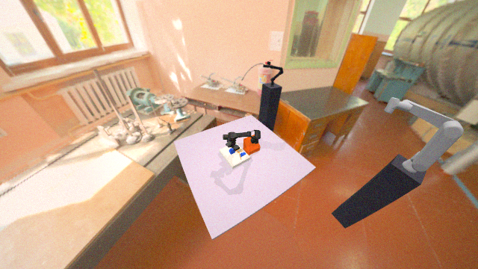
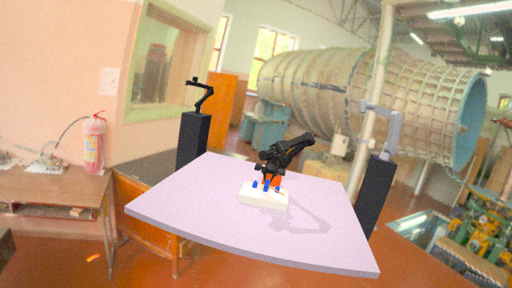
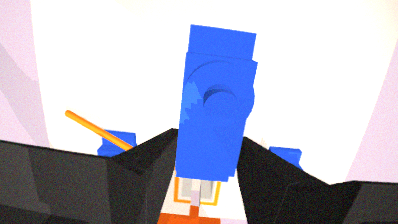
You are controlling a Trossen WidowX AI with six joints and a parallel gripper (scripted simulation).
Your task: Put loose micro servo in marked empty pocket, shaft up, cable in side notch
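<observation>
Now: the white robot deck 3 cm ahead of my gripper tip and 10 cm below it.
</observation>
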